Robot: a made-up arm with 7 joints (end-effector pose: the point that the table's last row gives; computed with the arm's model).
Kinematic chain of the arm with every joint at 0, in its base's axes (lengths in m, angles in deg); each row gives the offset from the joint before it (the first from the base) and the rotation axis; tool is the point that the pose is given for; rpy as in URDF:
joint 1: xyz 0 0 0.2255 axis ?
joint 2: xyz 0 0 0 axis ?
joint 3: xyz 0 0 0.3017 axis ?
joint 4: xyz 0.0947 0 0 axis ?
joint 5: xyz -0.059 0 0.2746 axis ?
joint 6: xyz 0 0 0 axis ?
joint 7: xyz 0.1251 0 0 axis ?
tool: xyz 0 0 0 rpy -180 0 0
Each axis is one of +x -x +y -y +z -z.
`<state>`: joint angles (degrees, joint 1 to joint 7).
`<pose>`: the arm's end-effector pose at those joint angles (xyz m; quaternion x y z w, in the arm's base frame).
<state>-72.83 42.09 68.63 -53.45 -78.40 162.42 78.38</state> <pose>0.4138 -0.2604 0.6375 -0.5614 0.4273 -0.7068 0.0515</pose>
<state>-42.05 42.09 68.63 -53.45 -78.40 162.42 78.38</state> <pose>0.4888 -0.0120 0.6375 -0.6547 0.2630 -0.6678 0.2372</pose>
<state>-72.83 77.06 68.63 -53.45 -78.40 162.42 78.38</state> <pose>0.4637 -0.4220 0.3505 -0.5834 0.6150 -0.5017 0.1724</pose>
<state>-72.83 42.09 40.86 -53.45 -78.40 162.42 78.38</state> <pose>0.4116 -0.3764 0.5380 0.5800 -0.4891 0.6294 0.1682</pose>
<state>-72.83 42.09 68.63 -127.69 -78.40 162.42 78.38</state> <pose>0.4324 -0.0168 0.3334 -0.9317 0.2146 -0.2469 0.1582</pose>
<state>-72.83 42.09 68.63 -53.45 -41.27 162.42 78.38</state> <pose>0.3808 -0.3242 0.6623 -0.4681 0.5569 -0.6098 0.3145</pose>
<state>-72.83 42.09 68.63 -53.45 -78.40 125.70 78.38</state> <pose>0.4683 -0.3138 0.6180 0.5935 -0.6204 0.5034 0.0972</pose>
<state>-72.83 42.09 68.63 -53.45 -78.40 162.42 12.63</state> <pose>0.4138 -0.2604 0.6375 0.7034 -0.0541 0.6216 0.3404</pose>
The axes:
joint 1: +z
joint 2: +y
joint 3: +z
joint 4: -y
joint 5: +z
joint 6: -y
joint 7: -z

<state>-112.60 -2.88 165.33 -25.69 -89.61 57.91 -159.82</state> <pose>0.1910 0.1553 0.8855 0.3005 0.7995 -0.2824 0.4368</pose>
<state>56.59 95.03 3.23 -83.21 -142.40 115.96 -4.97</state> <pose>0.1259 0.3003 -0.2791 -0.1577 0.8355 0.0892 0.5187</pose>
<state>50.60 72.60 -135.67 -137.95 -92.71 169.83 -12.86</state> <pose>0.2897 -0.1524 0.4057 0.5362 0.1873 -0.4999 0.6539</pose>
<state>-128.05 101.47 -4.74 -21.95 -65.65 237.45 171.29</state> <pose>-0.2434 -0.3998 0.0472 0.1010 0.7240 -0.6375 0.2434</pose>
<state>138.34 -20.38 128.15 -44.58 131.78 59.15 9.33</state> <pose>0.1877 -0.4331 0.7548 -0.6925 0.0927 -0.4239 0.5763</pose>
